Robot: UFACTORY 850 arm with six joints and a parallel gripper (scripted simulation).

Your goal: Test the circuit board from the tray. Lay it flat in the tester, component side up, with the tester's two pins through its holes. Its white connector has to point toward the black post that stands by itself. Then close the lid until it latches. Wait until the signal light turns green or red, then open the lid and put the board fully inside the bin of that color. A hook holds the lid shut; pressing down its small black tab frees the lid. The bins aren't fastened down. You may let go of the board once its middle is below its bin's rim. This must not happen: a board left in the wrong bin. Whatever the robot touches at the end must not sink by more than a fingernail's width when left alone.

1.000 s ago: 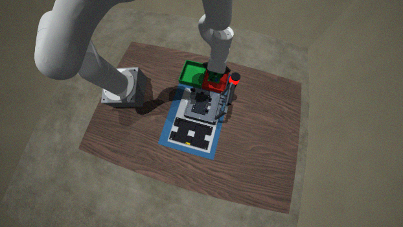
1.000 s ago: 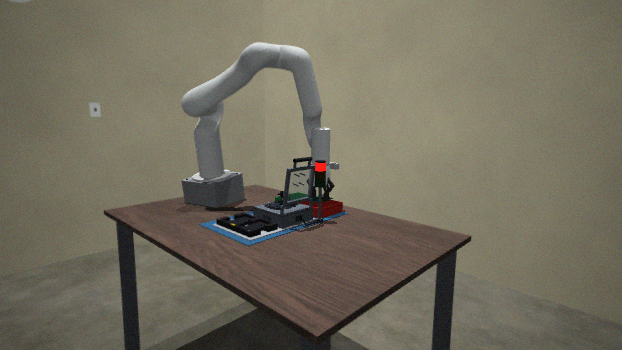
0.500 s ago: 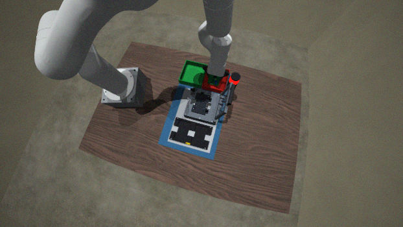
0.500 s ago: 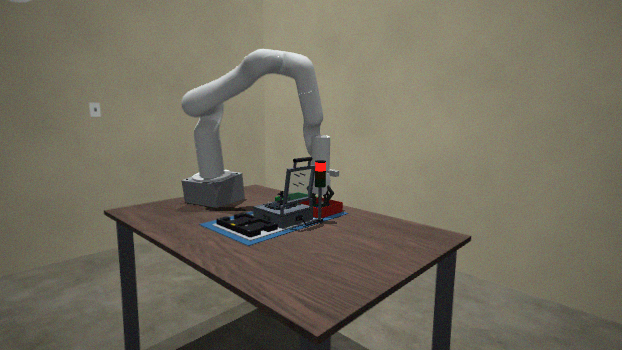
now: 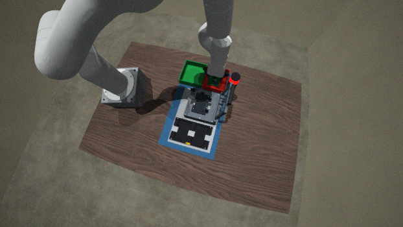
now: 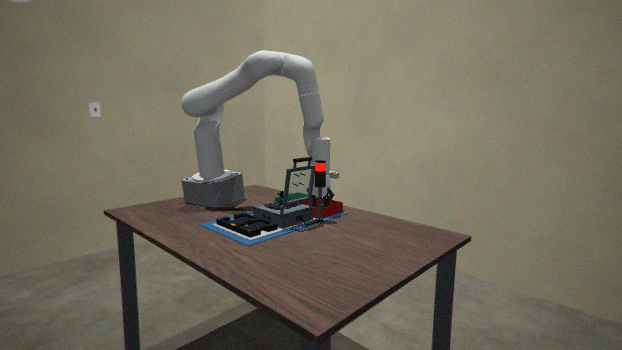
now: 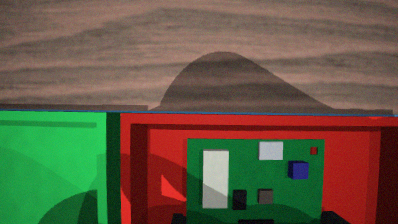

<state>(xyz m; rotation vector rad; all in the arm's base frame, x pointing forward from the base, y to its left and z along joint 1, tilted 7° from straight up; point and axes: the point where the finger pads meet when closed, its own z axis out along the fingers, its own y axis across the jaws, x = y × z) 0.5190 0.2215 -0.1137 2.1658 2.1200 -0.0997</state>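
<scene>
The green circuit board lies 10 mm below my hand. Round my hand: red bin (10 mm to the right, 10 mm below, 10 mm ahead); tester lid (210 mm to the right, 160 mm above, 80 mm ahead); green bin (140 mm behind, 10 mm to the right, 10 mm below).
</scene>
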